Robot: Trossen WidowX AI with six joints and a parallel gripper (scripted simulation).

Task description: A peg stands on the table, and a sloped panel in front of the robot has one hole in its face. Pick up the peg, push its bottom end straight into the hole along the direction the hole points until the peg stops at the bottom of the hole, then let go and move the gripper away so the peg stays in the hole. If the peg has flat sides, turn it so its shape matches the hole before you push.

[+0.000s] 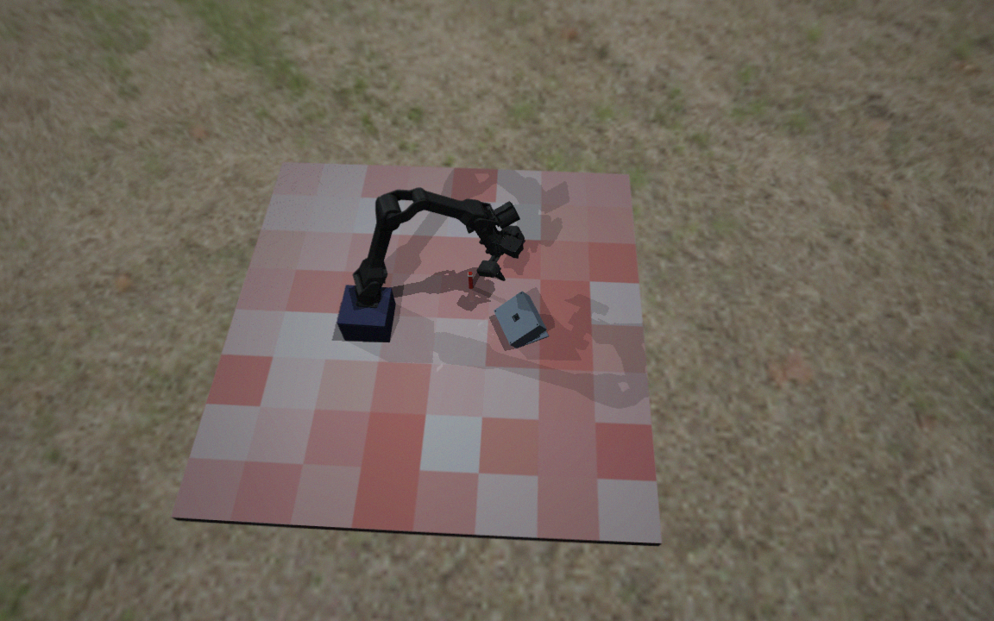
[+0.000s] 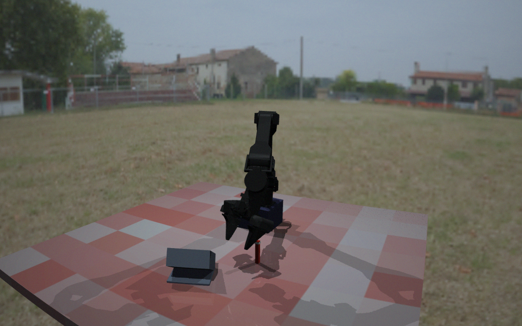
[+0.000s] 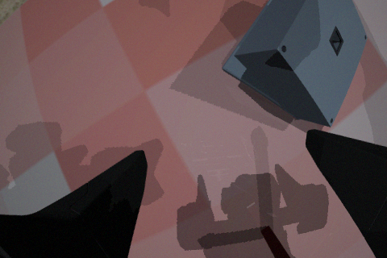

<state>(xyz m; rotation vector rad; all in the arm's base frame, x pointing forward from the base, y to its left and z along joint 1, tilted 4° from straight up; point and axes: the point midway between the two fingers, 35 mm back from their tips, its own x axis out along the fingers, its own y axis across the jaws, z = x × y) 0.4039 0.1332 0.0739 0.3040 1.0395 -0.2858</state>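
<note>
Right now my gripper tip is 13 cm past the red square peg and 6 cm above it. The rest, counted from my gripper tip: grey sloped panel: 4 cm ahead, 14 cm to the right, 7 cm below.
</note>
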